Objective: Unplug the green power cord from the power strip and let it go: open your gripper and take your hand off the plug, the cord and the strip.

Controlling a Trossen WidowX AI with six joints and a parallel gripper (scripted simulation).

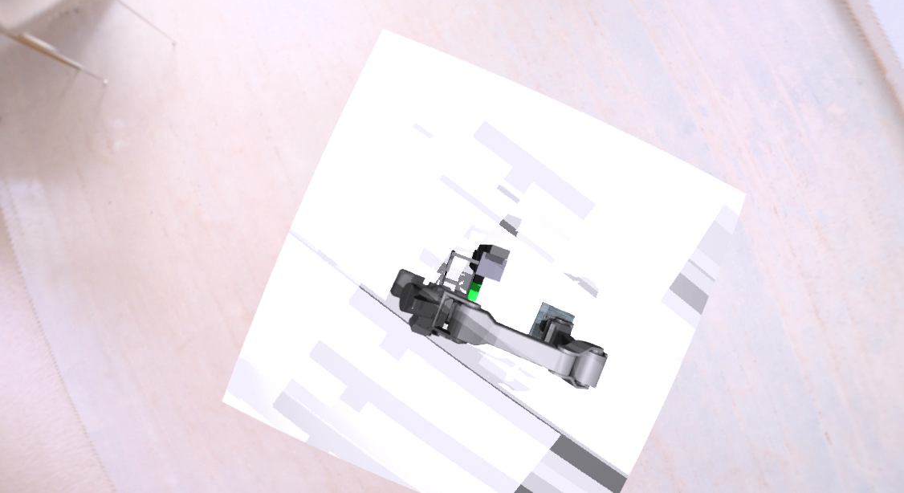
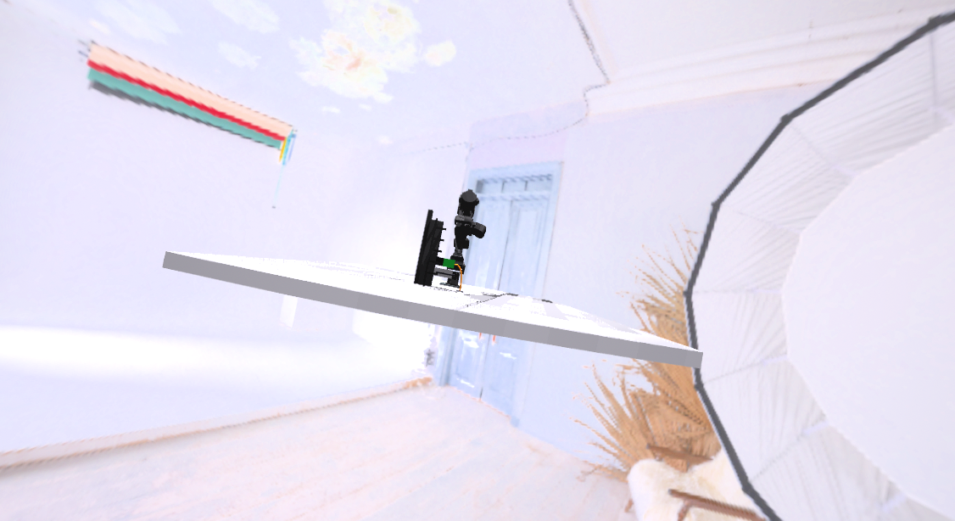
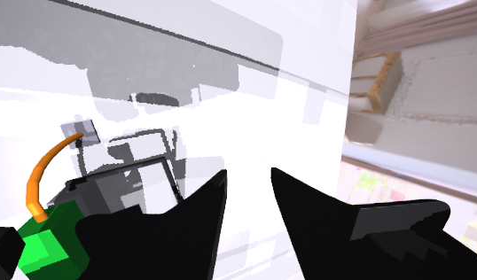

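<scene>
My gripper tip is now 14 cm past the green plug, 4 cm to the left of it and 4 cm above it. Also, from my gripper tip: black power strip 15 cm behind, 11 cm to the right, 2 cm below.
</scene>
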